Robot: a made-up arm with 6 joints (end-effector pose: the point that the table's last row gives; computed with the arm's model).
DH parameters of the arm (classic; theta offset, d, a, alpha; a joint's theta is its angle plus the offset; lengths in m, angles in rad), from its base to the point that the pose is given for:
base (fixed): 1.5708 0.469 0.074 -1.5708
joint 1: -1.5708 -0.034 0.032 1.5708
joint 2: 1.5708 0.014 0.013 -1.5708
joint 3: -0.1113 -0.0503 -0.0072 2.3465
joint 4: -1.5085 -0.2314 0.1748 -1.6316
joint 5: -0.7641 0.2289 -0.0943 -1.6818
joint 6: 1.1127 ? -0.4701 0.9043
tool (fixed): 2.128 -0.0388 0 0
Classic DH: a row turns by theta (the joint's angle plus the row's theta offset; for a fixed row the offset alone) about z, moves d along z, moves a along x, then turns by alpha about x.
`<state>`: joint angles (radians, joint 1 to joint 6).
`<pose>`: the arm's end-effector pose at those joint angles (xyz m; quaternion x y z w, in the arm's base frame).
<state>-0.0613 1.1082 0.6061 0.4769 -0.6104 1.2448</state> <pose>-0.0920 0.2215 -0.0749 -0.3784 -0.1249 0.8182 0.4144</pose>
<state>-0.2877 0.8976 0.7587 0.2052 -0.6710 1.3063</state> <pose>-0.2654 0.4618 0.1793 -0.0773 -0.2713 0.8225 0.4939</pose>
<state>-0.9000 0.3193 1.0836 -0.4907 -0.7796 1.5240</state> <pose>-0.1930 0.1715 0.9513 0.6295 -0.5135 0.4634 0.3539</pose>
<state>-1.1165 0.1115 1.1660 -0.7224 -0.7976 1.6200</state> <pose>-0.0456 -0.0651 0.9654 0.7828 -0.5127 0.2693 0.2278</pose>
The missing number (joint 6, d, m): -0.1609
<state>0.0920 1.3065 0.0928 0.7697 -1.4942 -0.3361</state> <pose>0.4094 0.3768 -0.2773 0.4575 0.6593 -0.5951 0.0438</pose>
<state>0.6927 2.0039 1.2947 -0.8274 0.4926 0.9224</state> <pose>-0.4985 0.5678 0.2864 -0.0811 -0.1270 0.6932 0.7048</pose>
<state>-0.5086 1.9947 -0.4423 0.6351 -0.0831 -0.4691</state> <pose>0.7368 -0.0890 0.5424 -0.9021 -0.3868 -0.1855 0.0466</pose>
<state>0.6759 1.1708 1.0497 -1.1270 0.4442 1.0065</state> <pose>-0.2623 0.7506 0.6672 0.2091 0.1719 0.5218 0.8090</pose>
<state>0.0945 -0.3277 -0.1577 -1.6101 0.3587 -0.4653</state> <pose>-0.3711 0.5515 0.7909 -0.0621 0.7667 0.5349 0.3495</pose>
